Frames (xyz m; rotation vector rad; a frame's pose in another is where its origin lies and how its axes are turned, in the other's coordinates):
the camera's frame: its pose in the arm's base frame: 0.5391 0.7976 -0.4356 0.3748 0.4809 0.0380
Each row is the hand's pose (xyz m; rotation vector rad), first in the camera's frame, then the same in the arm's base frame.
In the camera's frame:
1: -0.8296 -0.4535 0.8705 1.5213 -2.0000 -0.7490
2: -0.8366 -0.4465 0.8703 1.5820 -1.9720 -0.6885
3: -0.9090 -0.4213 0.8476 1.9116 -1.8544 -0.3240
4: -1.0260 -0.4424 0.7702 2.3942 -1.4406 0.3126
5: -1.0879 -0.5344 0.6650 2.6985 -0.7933 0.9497
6: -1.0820 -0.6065 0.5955 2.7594 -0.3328 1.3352
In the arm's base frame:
1: 0.1787 -0.0254 0.4833 1.3938 -1.5257 -1.3849
2: 0.1728 -0.0197 0.4888 1.4686 -1.5143 -1.3426
3: 0.0994 0.0027 0.5115 1.8741 -1.5066 -1.0789
4: -0.0410 -0.0048 0.4924 2.5340 -1.3087 -0.5391
5: -0.1489 -0.0620 0.4005 -2.9640 0.8500 -0.1299
6: -0.1792 -0.1046 0.3149 -2.8141 0.4651 -0.5309

